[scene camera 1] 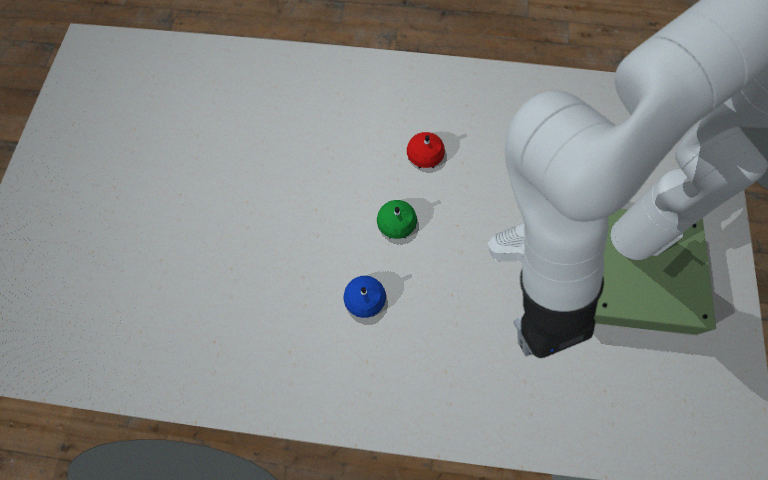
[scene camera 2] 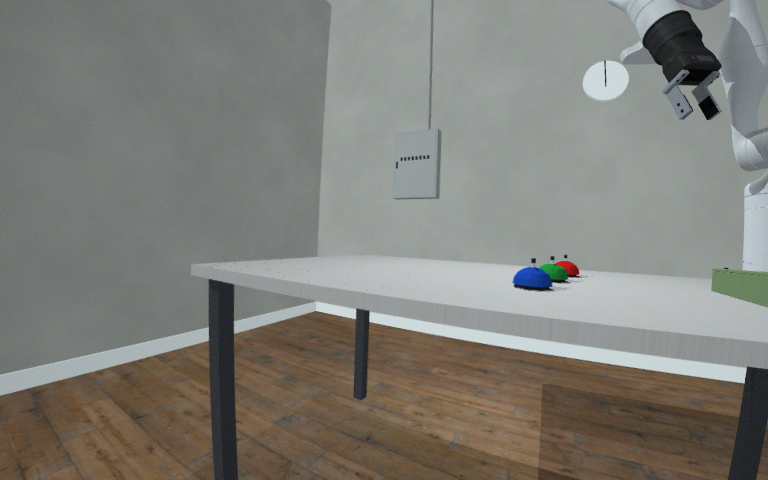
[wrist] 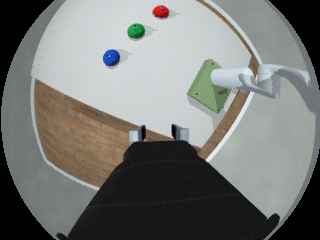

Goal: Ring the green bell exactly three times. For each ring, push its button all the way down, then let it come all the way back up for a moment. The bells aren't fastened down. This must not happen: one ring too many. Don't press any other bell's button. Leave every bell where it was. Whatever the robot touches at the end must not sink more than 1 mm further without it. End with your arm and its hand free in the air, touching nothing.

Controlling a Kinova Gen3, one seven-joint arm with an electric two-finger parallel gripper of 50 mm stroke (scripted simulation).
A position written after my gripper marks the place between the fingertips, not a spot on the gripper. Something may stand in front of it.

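Note:
Red bell [scene camera 1: 423, 152]. Green bell [scene camera 1: 396, 219]. Blue bell [scene camera 1: 364, 296] [scene camera 2: 531, 278]. My gripper [scene camera 2: 700, 115] [scene camera 1: 544, 340] [wrist: 158, 130].

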